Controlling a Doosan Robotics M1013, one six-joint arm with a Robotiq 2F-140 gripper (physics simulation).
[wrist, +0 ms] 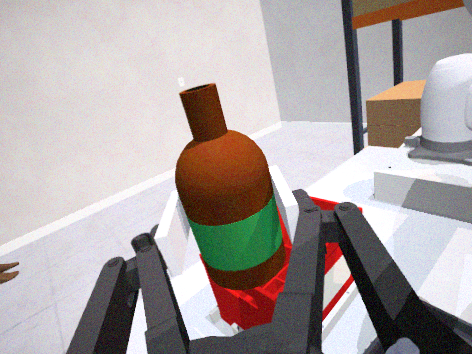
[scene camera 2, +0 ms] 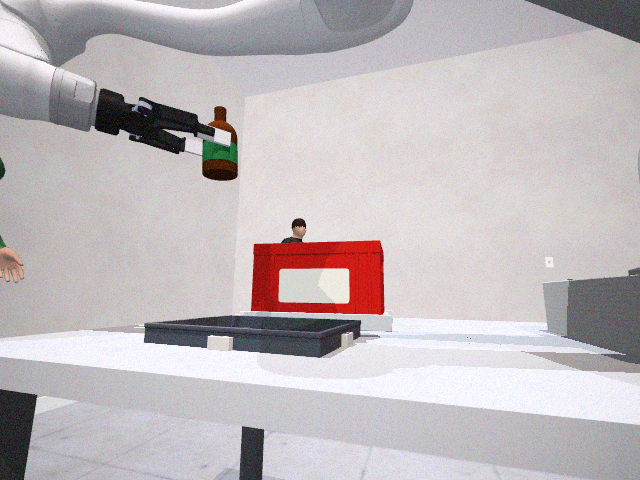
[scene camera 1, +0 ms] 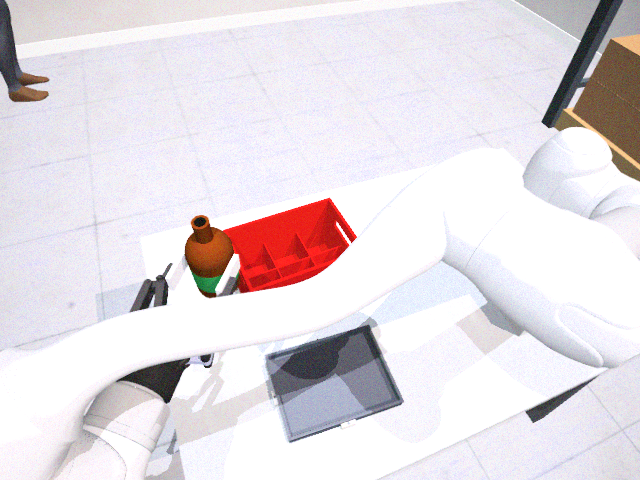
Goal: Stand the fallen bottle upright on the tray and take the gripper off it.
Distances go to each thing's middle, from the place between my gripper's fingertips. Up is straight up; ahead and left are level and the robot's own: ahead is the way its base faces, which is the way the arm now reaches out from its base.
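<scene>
The brown bottle [scene camera 1: 208,251] has my hand 10 mm below it and 10 mm to the right of it.
</scene>
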